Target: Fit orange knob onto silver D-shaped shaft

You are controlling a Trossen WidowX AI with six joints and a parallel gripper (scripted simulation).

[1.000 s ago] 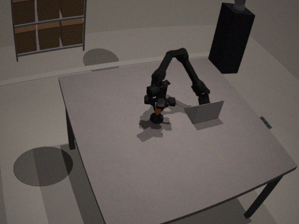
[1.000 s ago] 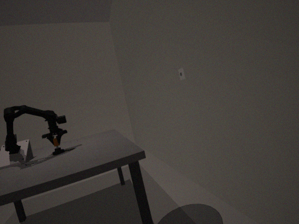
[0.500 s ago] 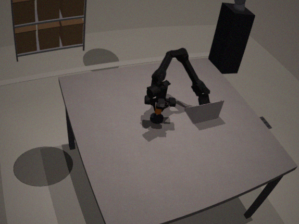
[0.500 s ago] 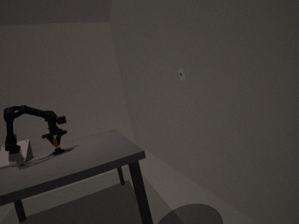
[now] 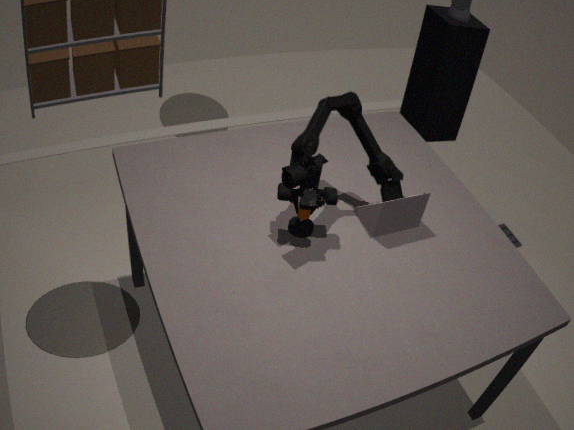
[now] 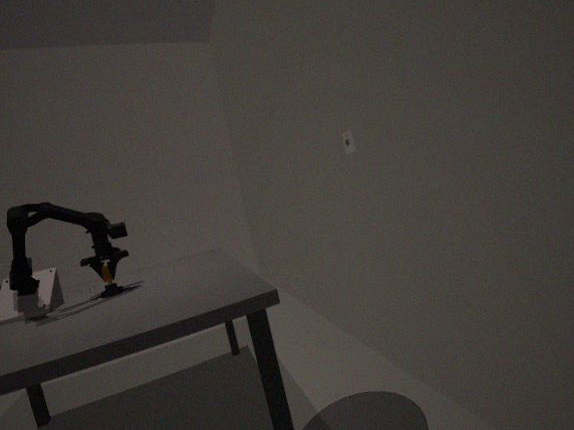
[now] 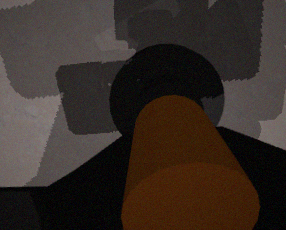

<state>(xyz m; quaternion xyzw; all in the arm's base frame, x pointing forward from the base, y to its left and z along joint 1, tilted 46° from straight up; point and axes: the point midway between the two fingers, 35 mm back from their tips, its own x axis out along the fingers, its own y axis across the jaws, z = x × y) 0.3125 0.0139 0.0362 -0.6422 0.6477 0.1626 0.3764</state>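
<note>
My gripper tip is now 30 mm below the orange knob. The rest, counted from my gripper tip: round black pedestal: 40 mm below.
</note>
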